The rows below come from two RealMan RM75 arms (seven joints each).
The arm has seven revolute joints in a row. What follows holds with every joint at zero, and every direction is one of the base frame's. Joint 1 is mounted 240.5 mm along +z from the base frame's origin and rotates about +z. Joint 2 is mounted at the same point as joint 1 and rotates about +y. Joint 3 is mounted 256 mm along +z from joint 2 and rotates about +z. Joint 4 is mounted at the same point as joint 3 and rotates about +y. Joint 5 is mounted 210 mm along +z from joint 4 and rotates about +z. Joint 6 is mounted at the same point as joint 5 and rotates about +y. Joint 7 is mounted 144 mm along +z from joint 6 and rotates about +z. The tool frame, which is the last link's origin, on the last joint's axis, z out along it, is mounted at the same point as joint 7; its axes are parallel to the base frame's.
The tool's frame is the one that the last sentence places.
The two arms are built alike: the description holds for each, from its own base.
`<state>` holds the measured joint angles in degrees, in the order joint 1, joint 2, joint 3, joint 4, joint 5, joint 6, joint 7, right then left.
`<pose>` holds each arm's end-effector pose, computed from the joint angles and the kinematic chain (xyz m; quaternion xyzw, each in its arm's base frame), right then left.
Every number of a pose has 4 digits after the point. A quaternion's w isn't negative.
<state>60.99 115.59 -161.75 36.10 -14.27 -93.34 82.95 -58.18 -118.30 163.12 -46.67 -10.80 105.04 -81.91</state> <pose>0.2492 0.3759 0.0194 -0.9588 0.2792 -0.0008 0.0530 -0.2161 0.3781 0.0494 -0.9443 -0.2456 -0.1897 0.1097</pose>
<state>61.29 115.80 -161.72 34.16 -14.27 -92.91 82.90 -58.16 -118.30 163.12 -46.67 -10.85 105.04 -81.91</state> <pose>0.2436 0.3756 0.0107 -0.9614 0.2724 0.0045 0.0396 -0.2162 0.3781 0.0494 -0.9442 -0.2456 -0.1900 0.1099</pose>
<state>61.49 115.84 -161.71 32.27 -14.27 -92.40 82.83 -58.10 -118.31 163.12 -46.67 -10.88 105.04 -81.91</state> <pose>0.2391 0.3755 0.0036 -0.9635 0.2661 0.0088 0.0286 -0.2165 0.3779 0.0494 -0.9440 -0.2461 -0.1902 0.1100</pose>
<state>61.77 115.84 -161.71 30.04 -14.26 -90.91 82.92 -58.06 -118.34 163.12 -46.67 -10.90 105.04 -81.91</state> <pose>0.2347 0.3771 -0.0043 -0.9653 0.2598 0.0110 0.0232 -0.2167 0.3777 0.0491 -0.9439 -0.2464 -0.1904 0.1099</pose>
